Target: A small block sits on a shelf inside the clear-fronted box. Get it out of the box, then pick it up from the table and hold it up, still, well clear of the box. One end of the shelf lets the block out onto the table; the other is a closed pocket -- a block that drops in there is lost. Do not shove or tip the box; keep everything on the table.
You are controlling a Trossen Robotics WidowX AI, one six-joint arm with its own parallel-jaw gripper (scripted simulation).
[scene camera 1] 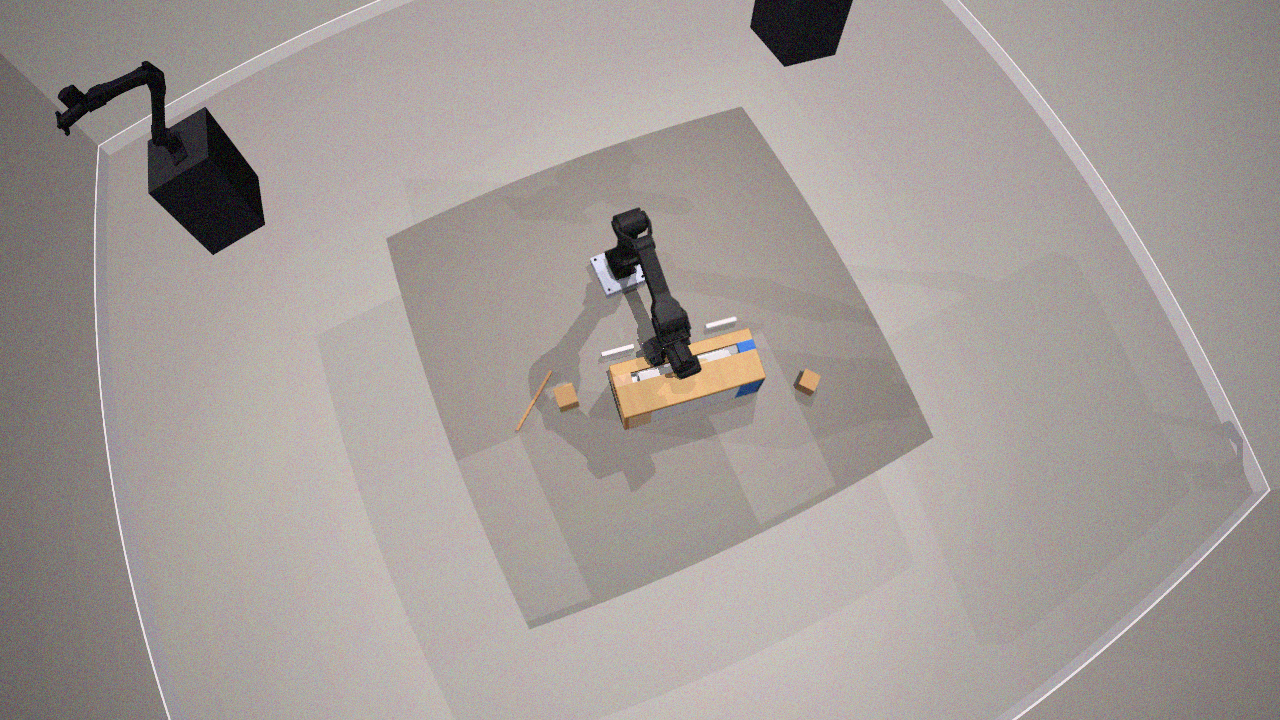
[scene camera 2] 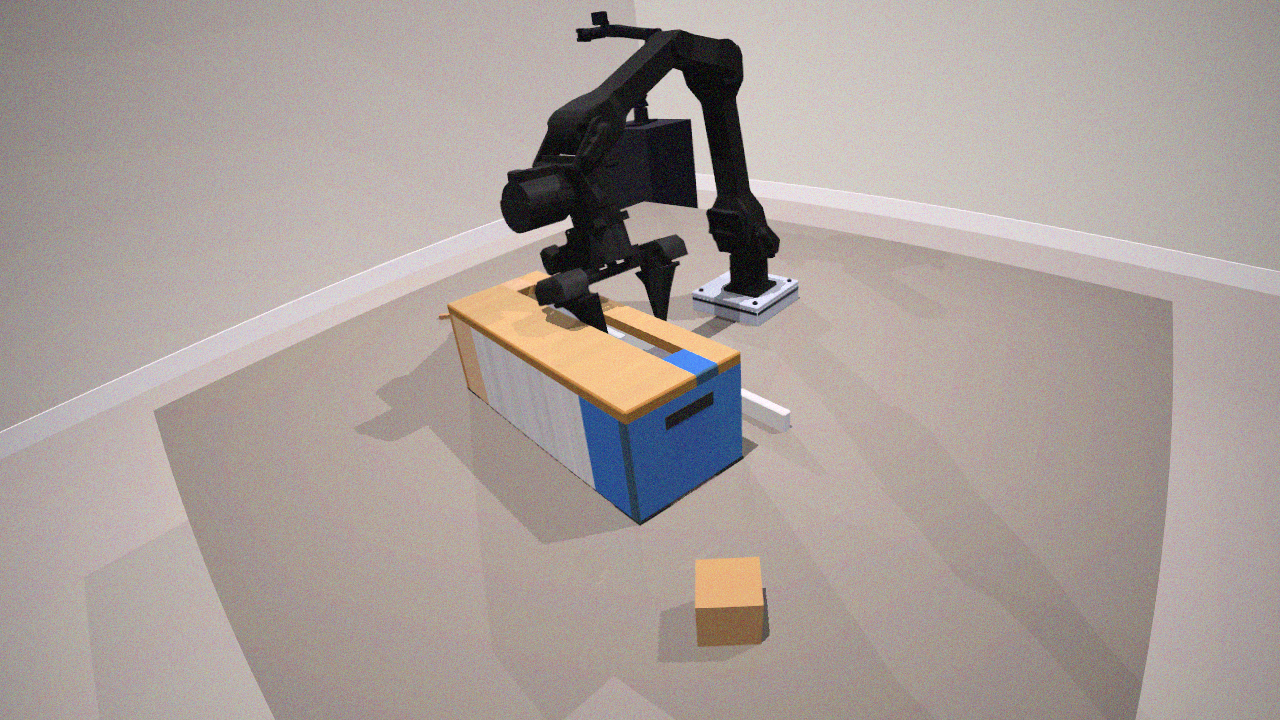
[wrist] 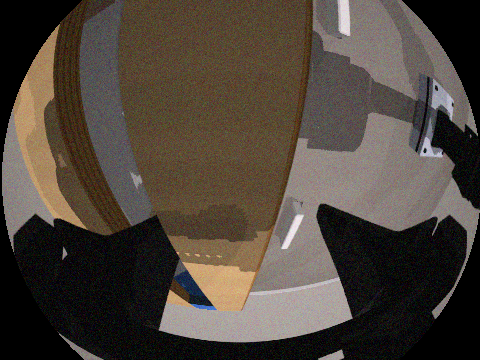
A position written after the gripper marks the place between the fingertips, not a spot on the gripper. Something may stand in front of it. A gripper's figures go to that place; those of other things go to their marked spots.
Labels:
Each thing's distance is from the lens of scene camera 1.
gripper [scene camera 1: 687, 348]: 1.93 m
box [scene camera 1: 644, 393]: 1.84 m

